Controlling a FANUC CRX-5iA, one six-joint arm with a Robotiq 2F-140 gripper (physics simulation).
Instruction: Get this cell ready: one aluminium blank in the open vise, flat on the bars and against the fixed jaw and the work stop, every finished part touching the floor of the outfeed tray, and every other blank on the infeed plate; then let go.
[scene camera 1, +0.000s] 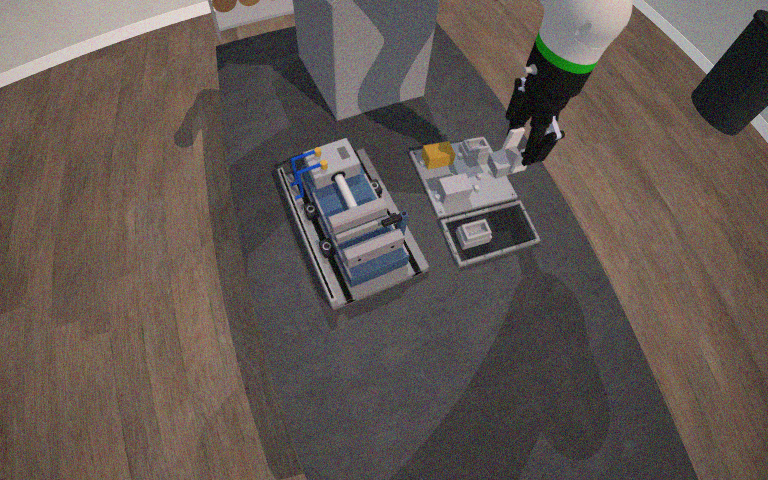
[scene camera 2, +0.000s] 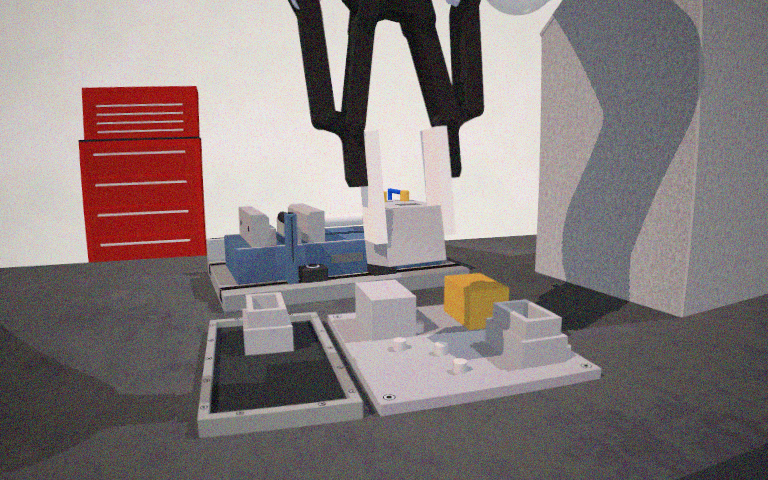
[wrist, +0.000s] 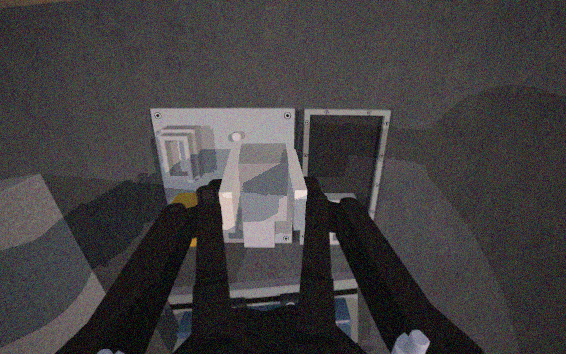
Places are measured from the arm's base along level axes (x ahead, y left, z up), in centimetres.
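Where they show: gripper, between the fingertips: (scene camera 1: 512, 160) (scene camera 2: 409, 237) (wrist: 263, 165).
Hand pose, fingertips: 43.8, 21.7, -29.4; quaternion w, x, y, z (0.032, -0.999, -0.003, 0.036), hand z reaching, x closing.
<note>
Each offset is from my fingertips to the top centre of the thing, as dx, dy, dz. "pt": to the spot under its first point.
My gripper (scene camera 1: 516, 151) (scene camera 2: 408, 226) (wrist: 263, 165) is shut on a grey aluminium blank {+0.0, -1.7, +2.2} (scene camera 1: 502, 163) (scene camera 2: 416, 240) (wrist: 262, 175), held raised over the infeed plate {-5.5, -6.2, -10.0} (scene camera 1: 504, 195) (scene camera 2: 407, 370) (wrist: 215, 115). Another blank {-1.2, -10.7, -6.5} (scene camera 1: 455, 189) (scene camera 2: 386, 308) (wrist: 260, 235) stands on the plate. A stepped, pocketed finished part {-10.3, -1.7, -6.6} (scene camera 1: 474, 148) (scene camera 2: 535, 345) (wrist: 194, 160) is also on the plate. Another finished part {+9.2, -10.6, -6.8} (scene camera 1: 474, 236) (scene camera 2: 267, 338) sits in the outfeed tray (scene camera 1: 498, 253) (scene camera 2: 283, 421) (wrist: 345, 112). The vise is open between its fixed jaw (scene camera 1: 372, 249) (scene camera 2: 253, 227) and moving jaw (scene camera 1: 357, 215); no blank shows there.
A yellow block {-10.2, -10.8, -6.5} (scene camera 1: 438, 155) (scene camera 2: 475, 300) (wrist: 185, 201) and small white pegs {pt -3.6, -3.0, -9.4} (scene camera 2: 440, 348) stand on the plate. The work stop's blue post {+5.6, -24.5, -1.0} (scene camera 2: 291, 249) rises beside the vise. A large grey pedestal (scene camera 1: 390, 56) (scene camera 2: 623, 141) stands behind. A red cabinet (scene camera 2: 141, 198) is at the back left.
</note>
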